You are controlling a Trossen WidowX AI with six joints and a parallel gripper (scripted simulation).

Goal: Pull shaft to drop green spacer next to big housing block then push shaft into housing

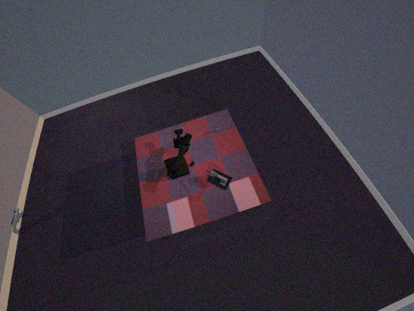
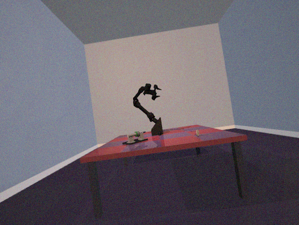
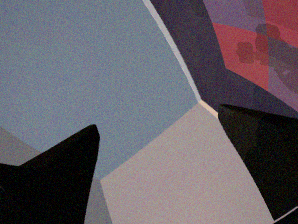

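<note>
The dark shaft is 240 mm ahead of my gripper tip, 300 mm to the right of it and 440 mm below it. From my gripper tip the other things lie so: small pale object: 450 mm ahead, 270 mm to the left, 490 mm below.
</note>
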